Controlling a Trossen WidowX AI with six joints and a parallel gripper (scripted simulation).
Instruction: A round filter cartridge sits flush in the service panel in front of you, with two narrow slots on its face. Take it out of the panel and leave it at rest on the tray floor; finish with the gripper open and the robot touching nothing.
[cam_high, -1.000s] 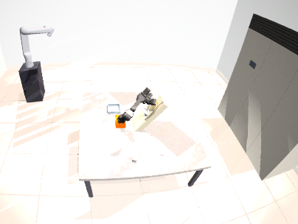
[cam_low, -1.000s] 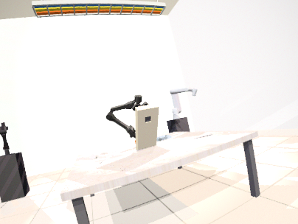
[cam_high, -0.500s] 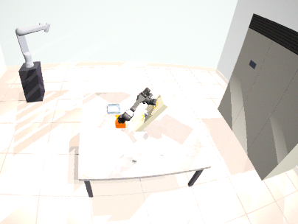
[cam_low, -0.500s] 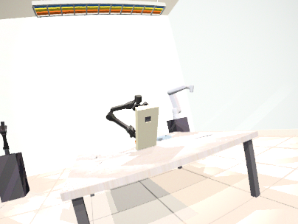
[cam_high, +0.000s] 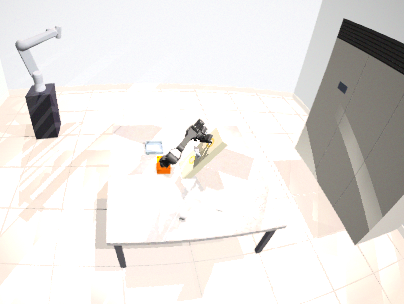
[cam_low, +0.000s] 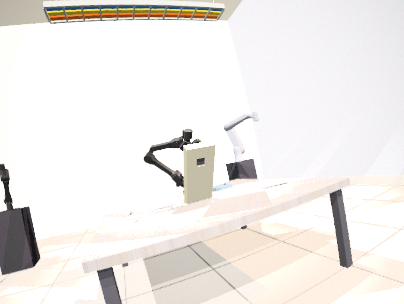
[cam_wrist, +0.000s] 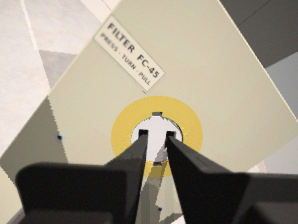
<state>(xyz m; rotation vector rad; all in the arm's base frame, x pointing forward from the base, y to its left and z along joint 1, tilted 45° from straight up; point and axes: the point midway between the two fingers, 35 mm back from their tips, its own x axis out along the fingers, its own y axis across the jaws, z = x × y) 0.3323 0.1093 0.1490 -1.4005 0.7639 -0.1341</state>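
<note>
My gripper tip is now 10 mm short of the white round filter cartridge and 10 mm above it. Also, from my gripper tip: shallow bluish tray (370 mm behind, 310 mm to the left, 270 mm below).
</note>
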